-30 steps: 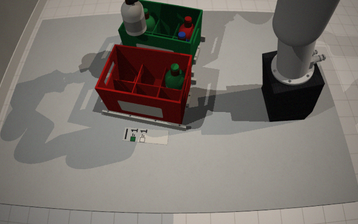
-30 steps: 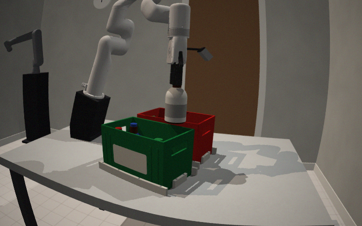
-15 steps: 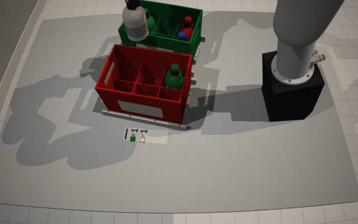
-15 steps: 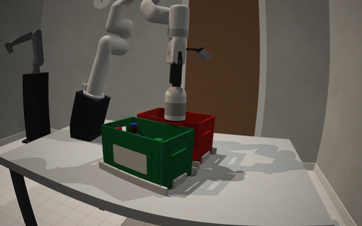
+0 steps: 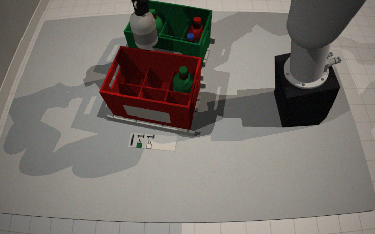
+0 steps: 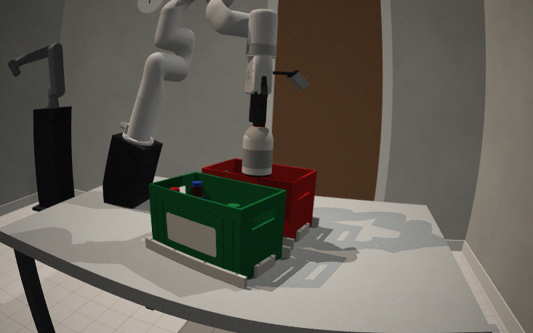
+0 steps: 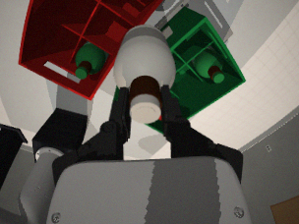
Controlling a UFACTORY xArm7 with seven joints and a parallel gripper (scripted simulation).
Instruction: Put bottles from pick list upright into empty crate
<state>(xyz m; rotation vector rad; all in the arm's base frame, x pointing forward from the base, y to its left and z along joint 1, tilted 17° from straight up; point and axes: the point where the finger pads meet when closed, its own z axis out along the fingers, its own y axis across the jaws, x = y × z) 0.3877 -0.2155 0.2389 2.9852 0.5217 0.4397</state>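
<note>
Now: hand 7 cm above the white-capped bottle. Round my hand: red crate (25 cm below, 12 cm to the left); then green crate (25 cm below, 10 cm to the right, 8 cm behind); then blue bottle (25 cm below, 14 cm behind, 2 cm to the right).
</note>
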